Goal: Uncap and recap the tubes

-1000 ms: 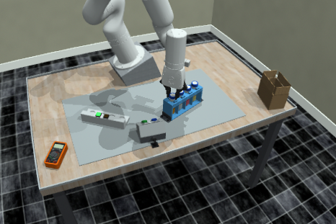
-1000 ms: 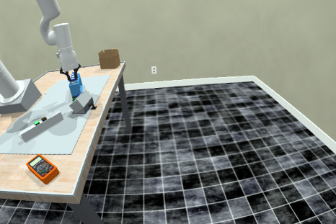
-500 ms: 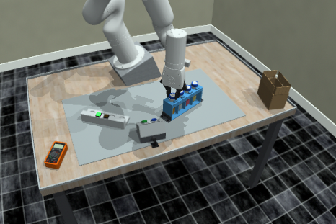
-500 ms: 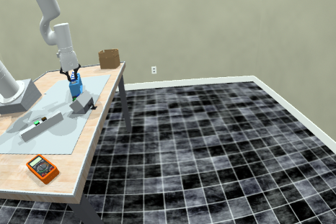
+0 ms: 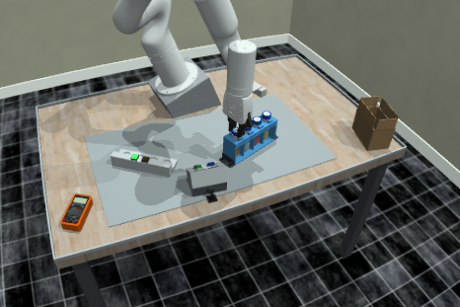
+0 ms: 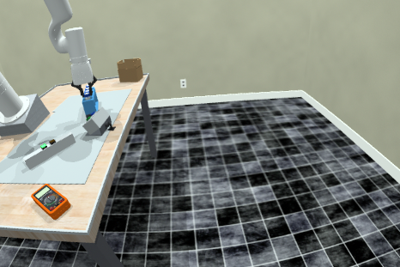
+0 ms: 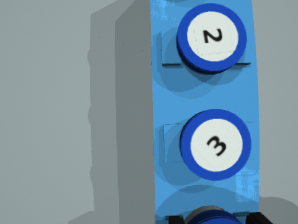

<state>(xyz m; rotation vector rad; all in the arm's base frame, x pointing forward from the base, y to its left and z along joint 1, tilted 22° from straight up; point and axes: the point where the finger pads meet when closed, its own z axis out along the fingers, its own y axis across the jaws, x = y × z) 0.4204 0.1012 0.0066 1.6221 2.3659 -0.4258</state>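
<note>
The blue-and-white cap lies 1 cm below my hand. The rest, counted from my hand: green key: 16 cm to the right, 7 cm ahead, 6 cm below; then blue key: 12 cm to the right, 7 cm ahead, 6 cm below; then key housing: 14 cm to the right, 9 cm ahead, 8 cm below.
</note>
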